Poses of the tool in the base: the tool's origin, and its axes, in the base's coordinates. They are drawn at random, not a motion.
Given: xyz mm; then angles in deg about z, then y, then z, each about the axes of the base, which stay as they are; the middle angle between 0 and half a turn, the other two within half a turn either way.
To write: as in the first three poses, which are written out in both.
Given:
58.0 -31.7 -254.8 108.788 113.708 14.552
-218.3 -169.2 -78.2 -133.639 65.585 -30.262
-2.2 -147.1 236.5 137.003 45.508 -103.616
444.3 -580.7 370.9 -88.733 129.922 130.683
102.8 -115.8 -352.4 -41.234 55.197 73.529
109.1 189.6 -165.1 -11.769 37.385 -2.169
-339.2 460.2 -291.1 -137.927 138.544 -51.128
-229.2 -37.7 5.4 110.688 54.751 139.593
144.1 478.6 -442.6 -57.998 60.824 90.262
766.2 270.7 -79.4 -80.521 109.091 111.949
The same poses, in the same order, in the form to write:
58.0 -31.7 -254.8 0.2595 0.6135 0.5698 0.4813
-218.3 -169.2 -78.2 0.1177 -0.4250 0.3358 -0.8324
-2.2 -147.1 236.5 0.8833 0.3339 -0.1952 0.2649
444.3 -580.7 370.9 0.3952 -0.8529 -0.3055 0.1515
102.8 -115.8 -352.4 0.8513 -0.3902 0.2497 0.2465
109.1 189.6 -165.1 0.9403 -0.0268 0.3194 -0.1149
-339.2 460.2 -291.1 0.0279 0.6426 -0.6795 0.3528
-229.2 -37.7 5.4 0.5111 0.1148 -0.4453 -0.7262
144.1 478.6 -442.6 0.8284 -0.4869 0.1384 0.2396
766.2 270.7 -79.4 0.5584 -0.8098 -0.0885 0.1571

